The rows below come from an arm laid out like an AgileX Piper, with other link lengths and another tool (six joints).
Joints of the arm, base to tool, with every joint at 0 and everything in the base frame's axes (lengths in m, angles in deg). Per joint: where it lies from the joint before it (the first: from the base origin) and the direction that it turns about. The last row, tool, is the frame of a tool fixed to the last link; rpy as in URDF.
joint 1: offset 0 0 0.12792 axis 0 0 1
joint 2: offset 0 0 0 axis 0 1 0
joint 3: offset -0.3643 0 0.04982 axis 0 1 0
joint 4: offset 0.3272 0 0.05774 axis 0.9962 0 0.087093
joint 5: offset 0 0 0 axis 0 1 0
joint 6: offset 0.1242 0 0.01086 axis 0.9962 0 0.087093
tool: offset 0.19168 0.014 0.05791 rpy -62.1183 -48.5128 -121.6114
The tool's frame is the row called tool.
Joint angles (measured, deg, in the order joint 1, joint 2, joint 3, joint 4, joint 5, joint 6), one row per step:
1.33, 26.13, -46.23, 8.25, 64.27, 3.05
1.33, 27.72, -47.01, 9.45, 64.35, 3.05
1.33, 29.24, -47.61, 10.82, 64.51, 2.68
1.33, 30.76, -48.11, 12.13, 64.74, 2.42
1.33, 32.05, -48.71, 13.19, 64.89, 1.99
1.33, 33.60, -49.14, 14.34, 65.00, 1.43
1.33, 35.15, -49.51, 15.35, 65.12, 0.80
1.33, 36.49, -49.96, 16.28, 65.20, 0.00
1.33, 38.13, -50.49, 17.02, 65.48, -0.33
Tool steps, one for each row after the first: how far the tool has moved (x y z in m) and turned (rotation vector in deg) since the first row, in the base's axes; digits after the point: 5 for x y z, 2 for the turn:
0.00493, 0.00572, 0.00111, 1.06, 0.91, 0.51
0.00922, 0.01252, 0.00053, 2.00, 1.96, 1.33
0.01332, 0.01898, -0.00136, 2.97, 3.18, 2.04
0.01701, 0.02435, -0.00109, 3.61, 3.95, 2.75
0.02159, 0.03020, -0.00342, 4.25, 5.09, 3.55
0.02614, 0.03545, -0.00656, 4.72, 6.26, 4.33
0.03016, 0.04040, -0.00787, 5.01, 7.06, 5.19
0.03480, 0.04433, -0.01109, 5.47, 8.37, 5.69

